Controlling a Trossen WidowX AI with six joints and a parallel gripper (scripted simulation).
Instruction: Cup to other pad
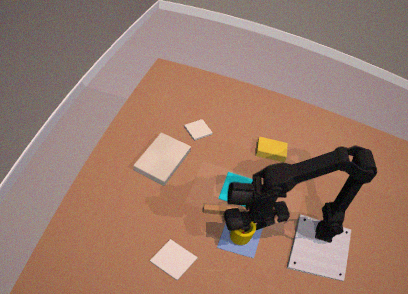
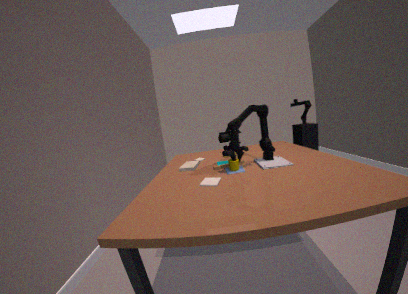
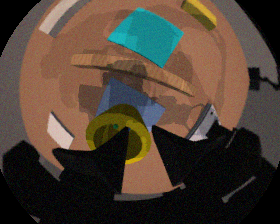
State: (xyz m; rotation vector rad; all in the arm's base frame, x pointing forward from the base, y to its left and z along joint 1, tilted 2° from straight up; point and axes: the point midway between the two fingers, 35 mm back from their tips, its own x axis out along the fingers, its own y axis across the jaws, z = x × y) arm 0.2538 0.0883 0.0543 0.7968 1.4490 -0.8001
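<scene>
The yellow cup is 2 cm ahead of my gripper tip, 1 cm to the left of it and 1 cm below it. From my gripper tip the other things lie so: thin wooden bar: 5 cm ahead, 7 cm to the right, 4 cm below.
</scene>
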